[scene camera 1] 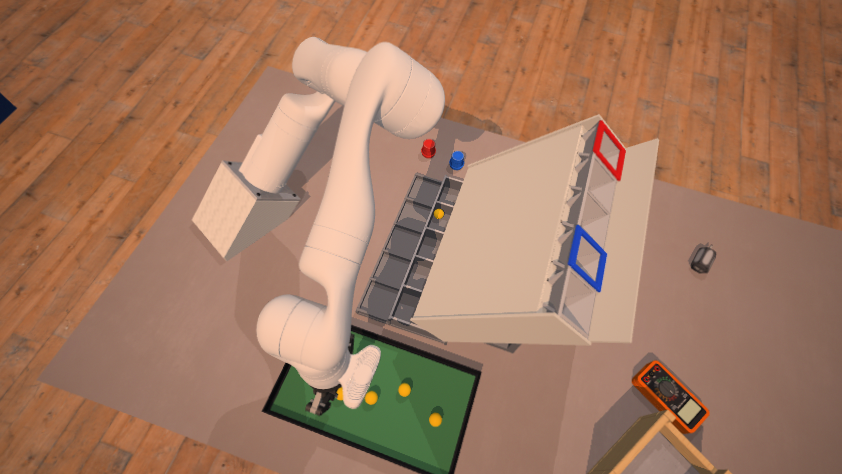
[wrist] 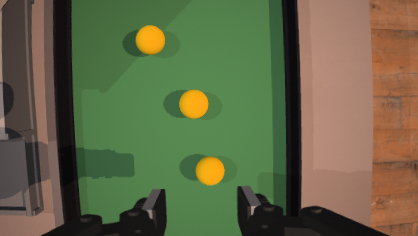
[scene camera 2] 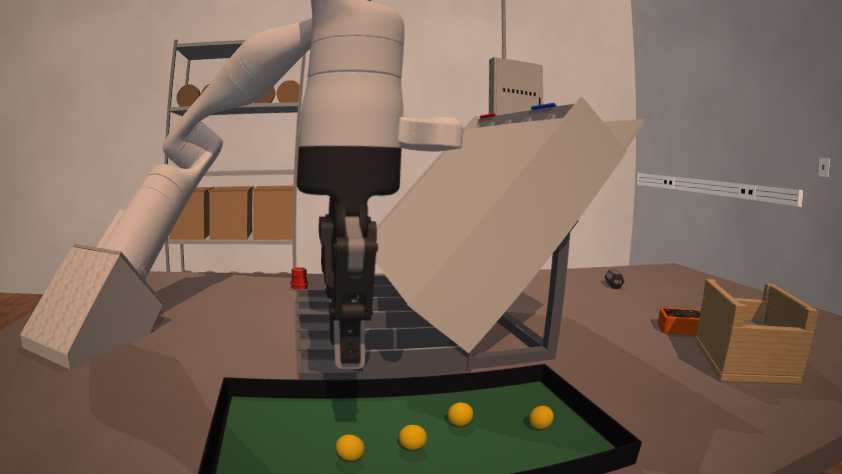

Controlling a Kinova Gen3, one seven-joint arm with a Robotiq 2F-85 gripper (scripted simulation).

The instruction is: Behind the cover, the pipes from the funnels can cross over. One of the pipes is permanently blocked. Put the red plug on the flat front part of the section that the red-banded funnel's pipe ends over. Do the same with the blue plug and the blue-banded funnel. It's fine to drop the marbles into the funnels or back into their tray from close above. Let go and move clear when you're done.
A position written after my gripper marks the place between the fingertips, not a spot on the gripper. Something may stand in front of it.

In view: my gripper (scene camera 2: 346,355), a wooden box (scene camera 2: 736,352), a green marble tray (scene camera 2: 254,418) and an orange multimeter (scene camera 2: 671,320).
The green marble tray shows as well in the wrist view (wrist: 120,133). My gripper is seen too in the wrist view (wrist: 201,204). The wrist view does not show the wooden box: it is out of frame. The wrist view misses the orange multimeter: it is out of frame.
